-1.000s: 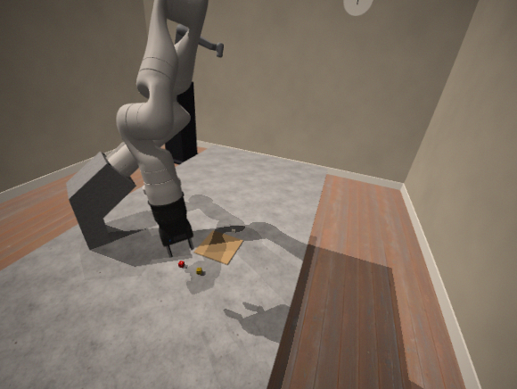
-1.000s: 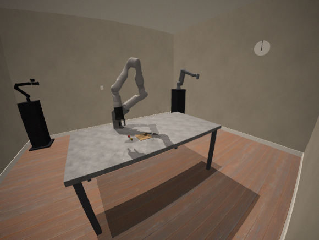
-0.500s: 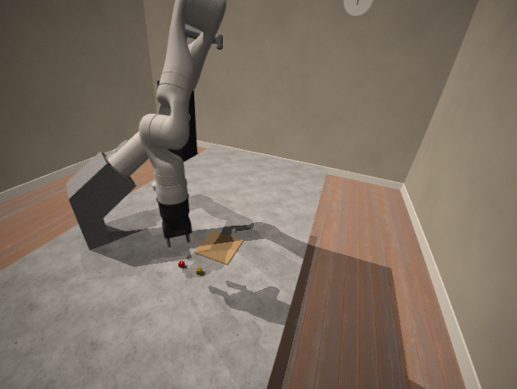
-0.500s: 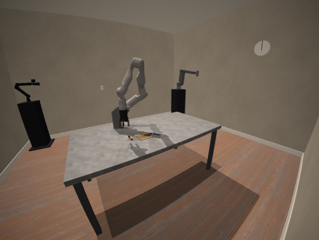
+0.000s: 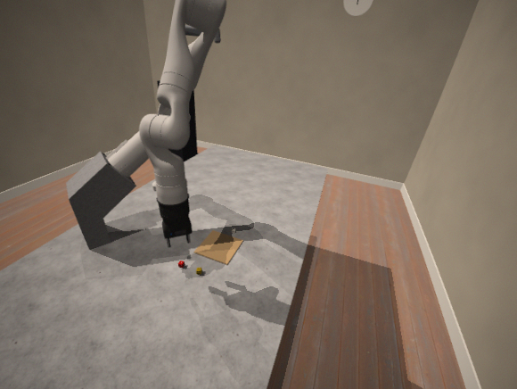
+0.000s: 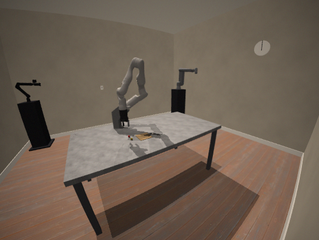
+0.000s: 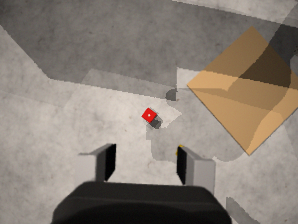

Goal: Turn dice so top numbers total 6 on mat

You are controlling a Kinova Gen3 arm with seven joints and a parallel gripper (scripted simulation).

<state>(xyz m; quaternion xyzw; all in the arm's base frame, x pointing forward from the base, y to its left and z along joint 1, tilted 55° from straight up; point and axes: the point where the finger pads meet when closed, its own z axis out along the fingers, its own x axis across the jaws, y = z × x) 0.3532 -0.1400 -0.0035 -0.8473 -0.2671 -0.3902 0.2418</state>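
Now: the red die 3 cm behind my hand, 3 cm to the left of it and 15 cm below it. Round my hand: tan mat: 3 cm ahead, 17 cm to the left, 16 cm below; white die: 4 cm ahead, 27 cm to the left, 15 cm below; yellow die: 4 cm ahead, 3 cm to the left, 15 cm below.
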